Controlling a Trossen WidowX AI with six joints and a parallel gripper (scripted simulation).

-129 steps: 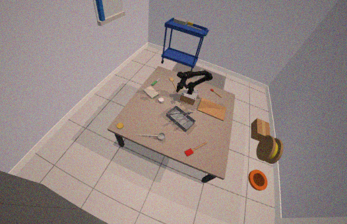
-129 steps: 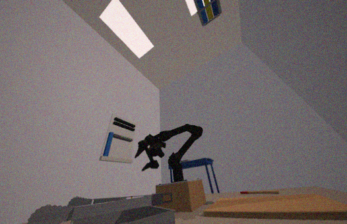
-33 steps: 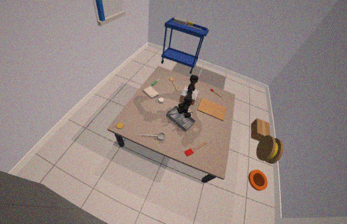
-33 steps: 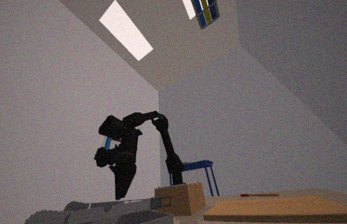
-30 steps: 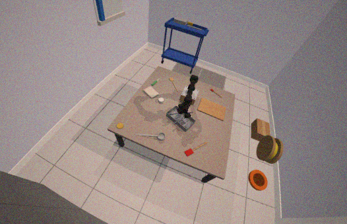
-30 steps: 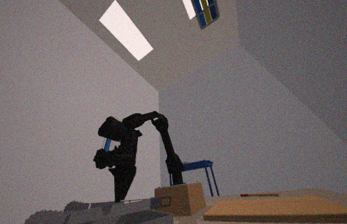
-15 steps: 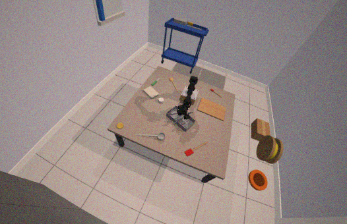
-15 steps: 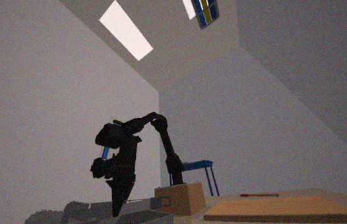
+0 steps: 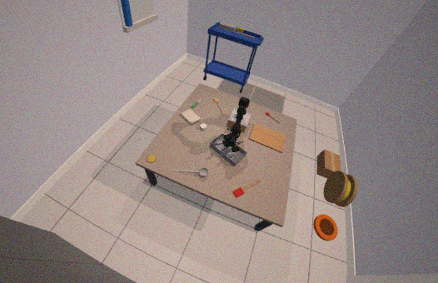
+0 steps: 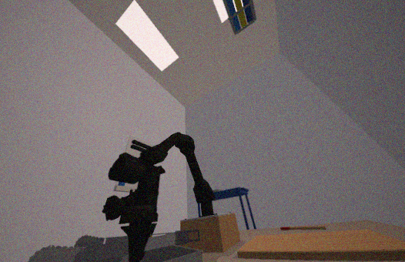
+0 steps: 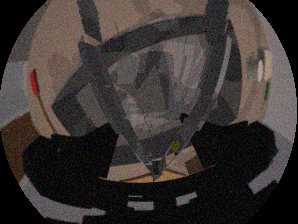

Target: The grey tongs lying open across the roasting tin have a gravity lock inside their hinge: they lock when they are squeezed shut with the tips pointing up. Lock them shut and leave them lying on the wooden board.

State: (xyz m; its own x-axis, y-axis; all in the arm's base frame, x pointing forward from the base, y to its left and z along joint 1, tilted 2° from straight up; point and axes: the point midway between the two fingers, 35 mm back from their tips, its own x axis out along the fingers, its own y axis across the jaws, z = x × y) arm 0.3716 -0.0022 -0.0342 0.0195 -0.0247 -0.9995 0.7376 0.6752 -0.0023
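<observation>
My gripper tip is now 1 cm short of the roasting tin, 1 cm to the left of it and 1 cm above it. From my gripper tip the other things lie so: pale block 25 cm behind, 48 cm to the right, 2 cm below; red spatula 32 cm ahead, 22 cm to the left, 3 cm below; wooden board 31 cm behind, 35 cm to the left, 3 cm below.
</observation>
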